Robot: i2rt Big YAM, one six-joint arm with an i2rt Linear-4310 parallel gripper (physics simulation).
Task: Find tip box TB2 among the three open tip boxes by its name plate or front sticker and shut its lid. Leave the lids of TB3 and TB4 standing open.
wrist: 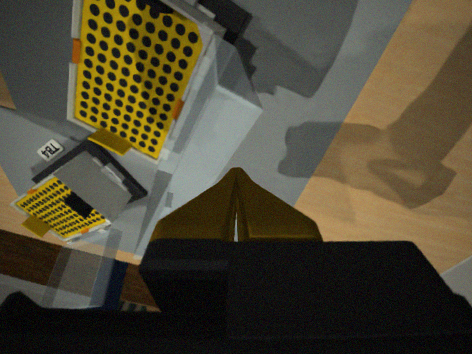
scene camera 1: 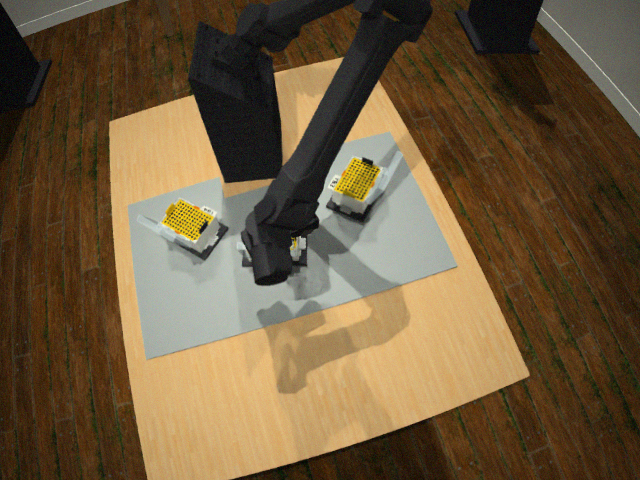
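Where they show: gripper, fingertip midpoint: (wrist: 236, 176); arm's base at its link origin: (scene camera 1: 232, 60).
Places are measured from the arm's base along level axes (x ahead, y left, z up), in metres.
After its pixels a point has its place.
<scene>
The middle tip box (scene camera 1: 296, 248) {x 0.396, y 0.100, z -0.215 m} (wrist: 135, 80) is mostly behind the arm in the scene view; its yellow rack fills the upper left of the wrist view. Its clear lid (wrist: 215, 135) {x 0.407, y 0.083, z -0.169 m} stands open on the side toward the gripper. I cannot see its name plate. The left tip box (scene camera 1: 188, 221) {x 0.265, y -0.160, z -0.259 m} (wrist: 62, 207) {x 0.263, y -0.154, z -0.260 m} has a plate reading TB4 (wrist: 50, 149) {x 0.208, y -0.121, z -0.314 m}, and its lid (scene camera 1: 155, 227) {x 0.325, y -0.211, z -0.173 m} stands open. The right tip box (scene camera 1: 357, 179) {x 0.198, y 0.267, z -0.260 m} has its lid (scene camera 1: 390, 173) {x 0.252, y 0.333, z -0.174 m} open; its plate is too blurred to read surely. My gripper (wrist: 236, 176) {x 0.429, y 0.042, z -0.208 m} is shut and empty, beside the middle box's open lid; the arm hides its fingertips in the scene view.
The boxes stand on dark bases on a grey mat (scene camera 1: 191, 320) {x 0.502, y -0.165, z -0.317 m} (wrist: 320, 30) {x 0.450, y 0.133, z -0.316 m}, on a wooden table (scene camera 1: 413, 392) {x 0.722, y 0.319, z -0.320 m}. The black arm pedestal (scene camera 1: 248, 134) {x 0.122, y 0.016, z -0.133 m} rises behind the mat. The arm passes between the middle and right boxes, and its shadow falls over the mat and the table front.
</scene>
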